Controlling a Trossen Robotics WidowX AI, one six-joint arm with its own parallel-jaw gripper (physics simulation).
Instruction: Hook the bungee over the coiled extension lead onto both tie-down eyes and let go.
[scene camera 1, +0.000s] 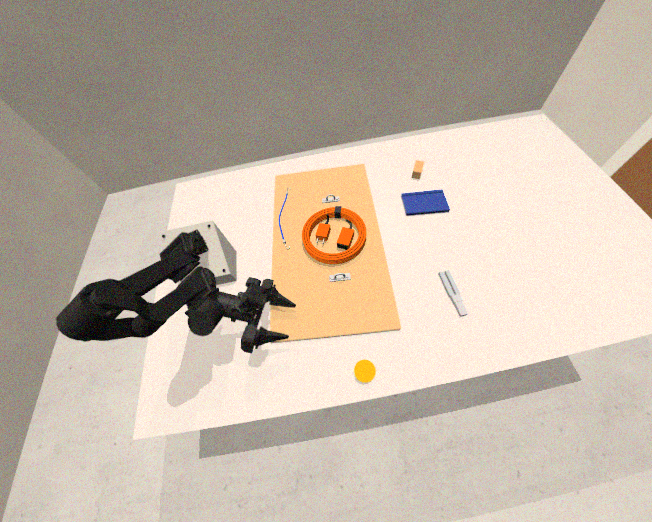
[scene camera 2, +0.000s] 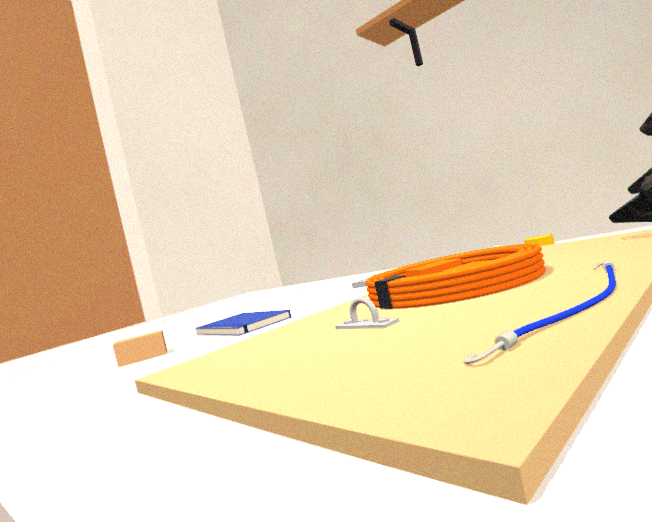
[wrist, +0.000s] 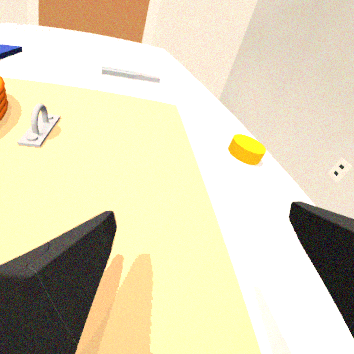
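Seen in the pictures: gripper, fingertip midpoint: (scene camera 1: 292, 320) (scene camera 2: 620, 204) (wrist: 202, 214); arm's base, origin of the base link: (scene camera 1: 193, 244).
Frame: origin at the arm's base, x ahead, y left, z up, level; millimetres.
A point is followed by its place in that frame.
Observation:
The blue bungee (scene camera 1: 280, 217) (scene camera 2: 566, 314) @(x 263, y 146, z -110 mm) lies slightly curved on the wooden board (scene camera 1: 326, 315) @(x 290, y -276, z -113 mm) (scene camera 2: 348, 413) @(x 347, y 278, z -113 mm) (wrist: 165, 175) @(x 283, y -293, z -113 mm), a metal hook at each end, apart from both eyes. The coiled orange extension lead (scene camera 1: 333, 259) @(x 358, y -135, z -87 mm) (scene camera 2: 462, 290) @(x 353, y 46, z -104 mm) (wrist: 2, 100) @(x 397, y -141, z -99 mm) lies flat between two tie-down eyes. The far eye (scene camera 1: 330, 199) @(x 426, y 107, z -110 mm) (scene camera 2: 365, 315) is beyond the coil; the near eye (scene camera 1: 340, 277) @(x 361, y -185, z -110 mm) (wrist: 40, 125) @(x 362, y -183, z -110 mm) is on the other side. My gripper (scene camera 1: 291, 321) @(x 206, y -276, z -70 mm) (wrist: 202, 214) @(x 206, y -276, z -70 mm) is wide open and empty, above the board's near left corner. In scene camera 2 its fingertips show at the right edge.
A yellow disc (scene camera 1: 364, 370) @(x 334, y -436, z -106 mm) (scene camera 2: 539, 239) @(x 331, y -412, z -108 mm) (wrist: 246, 149) @(x 319, y -418, z -107 mm) is near the table's front edge. Right of the board are a grey knife-like tool (scene camera 1: 452, 293) @(x 627, y -332, z -114 mm) (wrist: 131, 74) @(x 619, y -327, z -116 mm), a blue book (scene camera 1: 425, 202) @(x 714, y -23, z -113 mm) (scene camera 2: 243, 321) @(x 685, y 6, z -113 mm) (wrist: 9, 50) @(x 721, y -64, z -115 mm) and a small wooden block (scene camera 1: 417, 169) @(x 751, y 109, z -95 mm) (scene camera 2: 140, 348) @(x 750, y 131, z -109 mm). A grey wedge-shaped box (scene camera 1: 223, 252) @(x 69, y -33, z -34 mm) is left of it.

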